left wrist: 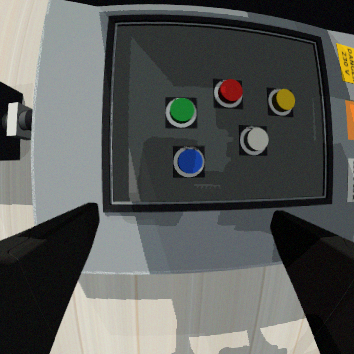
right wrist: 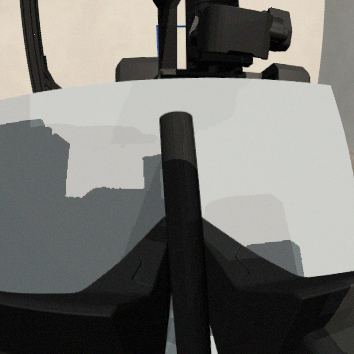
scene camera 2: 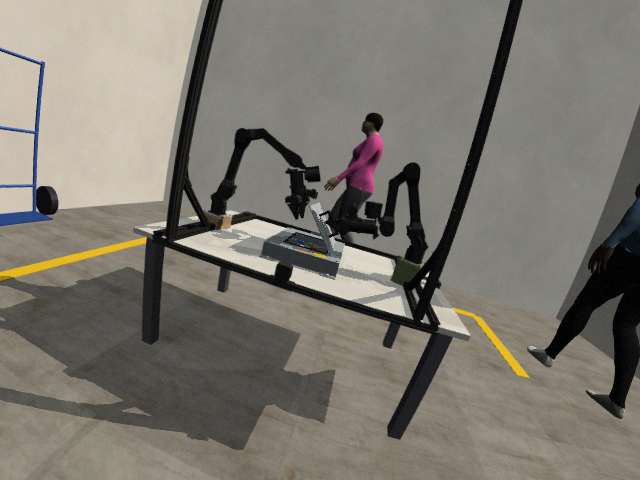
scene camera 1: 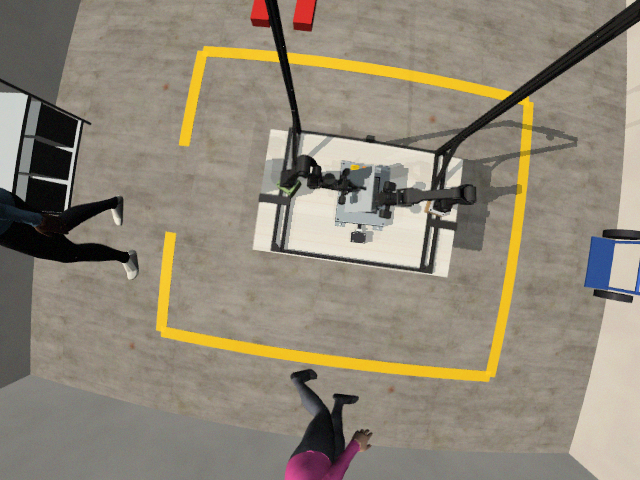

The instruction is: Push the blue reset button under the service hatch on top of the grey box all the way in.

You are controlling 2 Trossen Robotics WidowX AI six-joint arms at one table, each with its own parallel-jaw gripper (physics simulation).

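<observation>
The blue button [left wrist: 190, 161] [scene camera 2: 300, 241] sits in the dark recessed panel on the grey box [left wrist: 70, 100] [scene camera 2: 299, 259], below the green button [left wrist: 182, 110] in the left wrist view. How deep it sits is hard to tell. The service hatch [scene camera 2: 320, 222] [right wrist: 255, 165] [scene camera 1: 360, 198] stands raised and tilted. My right gripper [right wrist: 180, 224] [scene camera 2: 331, 223] is shut on the hatch's black handle [right wrist: 179, 140]. My left gripper [left wrist: 187, 216] [scene camera 2: 296, 214] is open and empty, pointing down above the box; the panel lies between and beyond its fingers in its wrist view.
Red [left wrist: 231, 90], yellow [left wrist: 285, 99] and white [left wrist: 257, 139] buttons share the panel. A black block [left wrist: 9, 120] [scene camera 1: 358, 236] is beside the box. The raised hatch stands close to the left gripper. Black frame bars [scene camera 2: 310, 297] border the table. A person in pink [scene camera 2: 366, 160] stands behind it.
</observation>
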